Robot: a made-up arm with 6 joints. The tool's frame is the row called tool. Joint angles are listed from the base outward.
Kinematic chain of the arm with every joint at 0, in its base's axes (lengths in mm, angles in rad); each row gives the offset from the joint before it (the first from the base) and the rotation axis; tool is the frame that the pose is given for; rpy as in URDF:
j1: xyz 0 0 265.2 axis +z
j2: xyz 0 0 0 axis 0 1 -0.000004
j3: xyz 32.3 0 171.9 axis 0 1 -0.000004
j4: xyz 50.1 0 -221.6 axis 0 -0.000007 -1
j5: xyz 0 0 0 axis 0 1 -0.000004
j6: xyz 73.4 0 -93.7 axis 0 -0.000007 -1
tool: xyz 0 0 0 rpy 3.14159 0 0
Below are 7 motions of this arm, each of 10 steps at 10 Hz.
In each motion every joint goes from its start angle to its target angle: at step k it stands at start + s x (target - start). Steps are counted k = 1, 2, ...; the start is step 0. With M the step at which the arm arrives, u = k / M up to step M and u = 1 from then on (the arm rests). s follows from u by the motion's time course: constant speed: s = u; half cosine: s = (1 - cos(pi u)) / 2; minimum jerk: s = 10 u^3 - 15 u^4 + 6 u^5.
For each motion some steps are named. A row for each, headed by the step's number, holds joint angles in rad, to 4 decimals.
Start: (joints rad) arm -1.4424 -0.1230 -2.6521 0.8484 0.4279 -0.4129
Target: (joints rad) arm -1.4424 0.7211 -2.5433 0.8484 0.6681 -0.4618
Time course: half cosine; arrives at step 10
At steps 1, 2, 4, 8, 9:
1: -1.4424 -0.1023 -2.6494 0.8484 0.4338 -0.4141
2: -1.4424 -0.0424 -2.6417 0.8484 0.4508 -0.4176
4: -1.4424 0.1686 -2.6145 0.8484 0.5109 -0.4298
8: -1.4424 0.6405 -2.5537 0.8484 0.6452 -0.4571
9: -1.4424 0.7004 -2.5460 0.8484 0.6622 -0.4606

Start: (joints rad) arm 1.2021 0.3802 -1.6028 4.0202 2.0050 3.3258
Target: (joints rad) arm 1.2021 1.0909 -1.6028 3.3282 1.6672 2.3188
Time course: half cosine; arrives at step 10
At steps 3, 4, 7, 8, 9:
3: 1.2021 0.5267 -1.6028 3.8776 1.9354 3.1182
4: 1.2021 0.6257 -1.6028 3.7811 1.8883 2.9779
7: 1.2021 0.9444 -1.6028 3.4708 1.7368 2.5264
8: 1.2021 1.0230 -1.6028 3.3943 1.6995 2.4150
9: 1.2021 1.0735 -1.6028 3.3451 1.6755 2.3434

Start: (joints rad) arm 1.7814 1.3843 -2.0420 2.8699 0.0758 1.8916
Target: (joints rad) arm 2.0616 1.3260 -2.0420 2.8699 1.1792 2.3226
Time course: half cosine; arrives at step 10
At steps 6, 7, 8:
6: 1.9648 1.3461 -2.0420 2.8699 0.7980 2.1737
7: 2.0038 1.3380 -2.0420 2.8699 0.9518 2.2338
8: 2.0348 1.3316 -2.0420 2.8699 1.0738 2.2814

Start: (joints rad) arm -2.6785 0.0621 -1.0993 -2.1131 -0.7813 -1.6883
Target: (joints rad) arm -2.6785 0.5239 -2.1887 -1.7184 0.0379 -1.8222
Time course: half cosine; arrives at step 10
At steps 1, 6, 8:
1: -2.6785 0.0734 -1.1260 -2.1034 -0.7613 -1.6916
6: -2.6785 0.3644 -1.8123 -1.8548 -0.2451 -1.7759
8: -2.6785 0.4798 -2.0847 -1.7561 -0.0403 -1.8094

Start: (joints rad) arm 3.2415 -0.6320 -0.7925 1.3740 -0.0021 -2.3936
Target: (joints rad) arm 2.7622 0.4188 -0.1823 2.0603 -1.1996 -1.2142
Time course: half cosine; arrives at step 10
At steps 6, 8, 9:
6: 2.9278 0.0558 -0.3931 1.8232 -0.7859 -1.6217
8: 2.8080 0.3185 -0.2406 1.9948 -1.0852 -1.3268
9: 2.7739 0.3931 -0.1972 2.0435 -1.1703 -1.2431

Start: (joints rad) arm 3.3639 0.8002 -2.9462 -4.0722 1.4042 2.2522
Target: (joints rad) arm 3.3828 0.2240 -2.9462 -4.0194 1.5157 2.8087
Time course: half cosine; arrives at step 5
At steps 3, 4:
3: 3.3763 0.4231 -2.9462 -4.0376 1.4772 2.6164
4: 3.3810 0.2790 -2.9462 -4.0244 1.5051 2.7556

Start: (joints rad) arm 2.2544 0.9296 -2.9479 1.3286 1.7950 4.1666
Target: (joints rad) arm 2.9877 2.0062 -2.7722 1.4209 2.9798 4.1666
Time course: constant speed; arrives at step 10
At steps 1, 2, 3, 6, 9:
1: 2.3277 1.0373 -2.9303 1.3378 1.9135 4.1666
2: 2.4011 1.1449 -2.9128 1.3471 2.0320 4.1666
3: 2.4744 1.2526 -2.8952 1.3563 2.1504 4.1666
6: 2.6944 1.5756 -2.8425 1.3840 2.5059 4.1666
9: 2.9144 1.8985 -2.7898 1.4117 2.8613 4.1666

